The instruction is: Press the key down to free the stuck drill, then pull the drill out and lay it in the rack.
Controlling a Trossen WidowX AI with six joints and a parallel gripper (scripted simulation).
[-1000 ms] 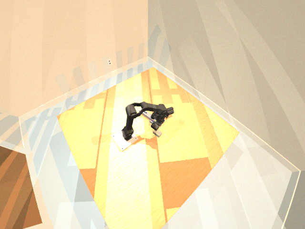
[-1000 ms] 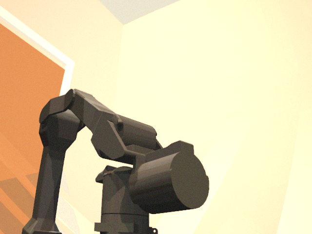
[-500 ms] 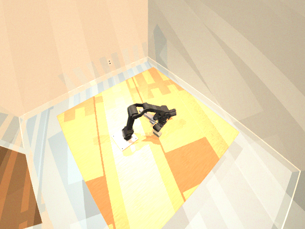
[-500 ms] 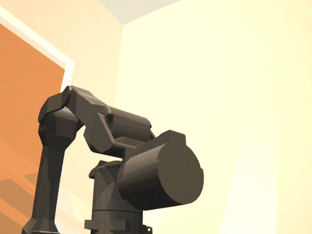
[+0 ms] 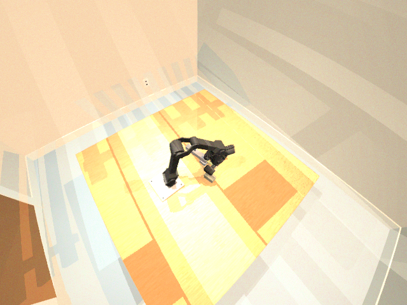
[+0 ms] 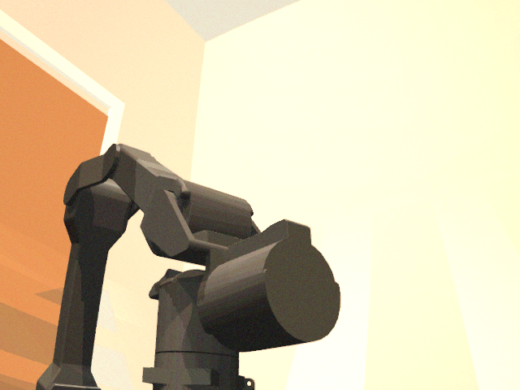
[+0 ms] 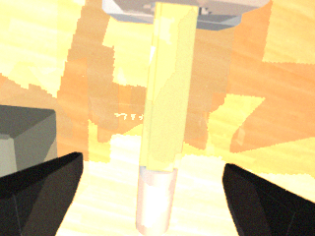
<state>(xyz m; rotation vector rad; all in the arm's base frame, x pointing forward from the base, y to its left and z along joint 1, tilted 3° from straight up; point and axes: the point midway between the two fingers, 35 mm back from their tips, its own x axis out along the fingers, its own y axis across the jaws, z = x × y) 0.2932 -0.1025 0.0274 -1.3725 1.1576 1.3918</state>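
My gripper tip is 5 cm to the right of the drill, 3 cm below it and 1 cm past it. Also, from my gripper tip: key: 18 cm to the left, 4 cm behind, 4 cm above; then grey block: 7 cm behind, 3 cm to the right.
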